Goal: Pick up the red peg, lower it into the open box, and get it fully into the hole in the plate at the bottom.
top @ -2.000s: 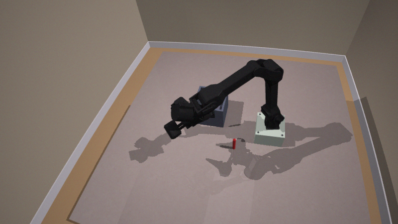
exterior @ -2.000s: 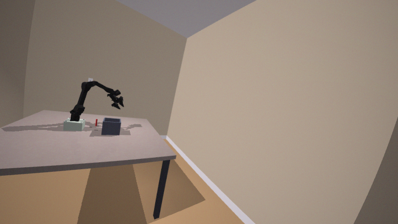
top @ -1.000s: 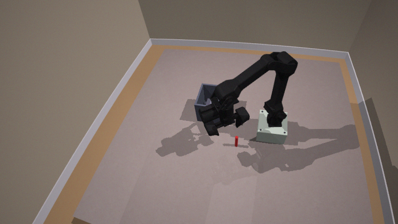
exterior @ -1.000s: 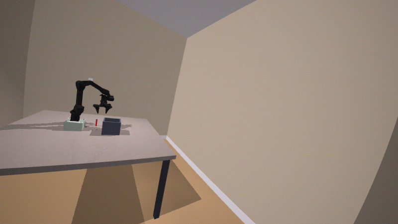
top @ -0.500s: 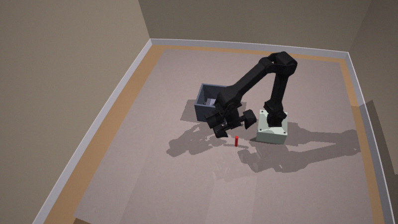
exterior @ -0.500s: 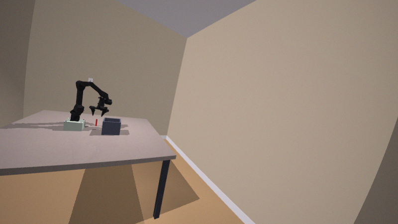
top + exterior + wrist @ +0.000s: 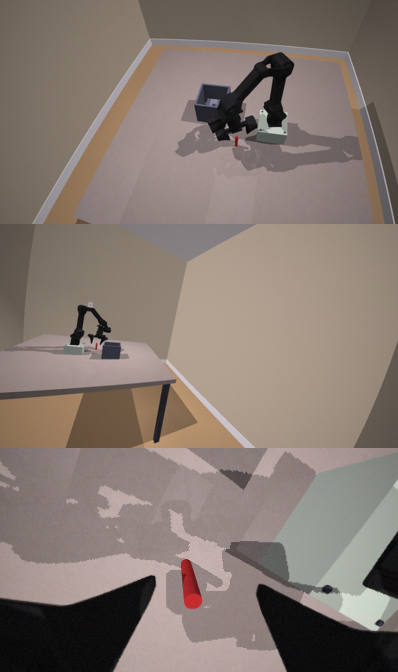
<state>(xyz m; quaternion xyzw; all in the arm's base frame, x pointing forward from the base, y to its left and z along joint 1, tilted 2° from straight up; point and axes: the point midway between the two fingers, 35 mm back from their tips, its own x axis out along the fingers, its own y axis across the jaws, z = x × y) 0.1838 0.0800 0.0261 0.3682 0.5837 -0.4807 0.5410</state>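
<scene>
Now: gripper tip 1 cm short of the red peg, 1 cm to the right of it and 3 cm above it. From my gripper tip the other things lie so: pale plate (13 cm ahead, 21 cm to the right, 2 cm below).
</scene>
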